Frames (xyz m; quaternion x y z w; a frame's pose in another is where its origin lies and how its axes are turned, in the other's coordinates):
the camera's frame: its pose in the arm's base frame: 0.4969 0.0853 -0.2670 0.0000 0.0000 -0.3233 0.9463
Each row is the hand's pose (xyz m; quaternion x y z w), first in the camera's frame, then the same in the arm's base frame.
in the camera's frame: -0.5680 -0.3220 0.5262 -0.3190 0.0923 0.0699 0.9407
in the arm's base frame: -0.1494 0.1782 0.2592 -0.2720 0.1905 -0.2380 0.9127
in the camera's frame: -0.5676 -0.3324 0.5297 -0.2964 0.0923 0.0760 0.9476
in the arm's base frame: -0.1554 0.1697 0.2627 -0.2506 0.1832 -0.2344 0.9212
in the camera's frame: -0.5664 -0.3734 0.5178 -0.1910 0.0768 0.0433 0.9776
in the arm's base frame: -0.1796 0.1365 0.2508 -0.1559 0.1344 -0.2751 0.9391
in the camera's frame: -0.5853 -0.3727 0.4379 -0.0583 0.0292 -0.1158 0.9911
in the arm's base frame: -0.1941 0.1486 0.1709 -0.0457 0.0465 -0.4300 0.9005
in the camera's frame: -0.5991 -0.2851 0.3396 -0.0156 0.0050 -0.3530 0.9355
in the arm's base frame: -0.1514 0.2264 0.0726 -0.0131 0.0098 -0.6365 0.7711
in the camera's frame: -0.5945 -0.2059 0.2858 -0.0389 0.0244 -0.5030 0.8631
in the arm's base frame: -0.0993 0.2862 0.0188 -0.0289 0.0357 -0.7550 0.6541
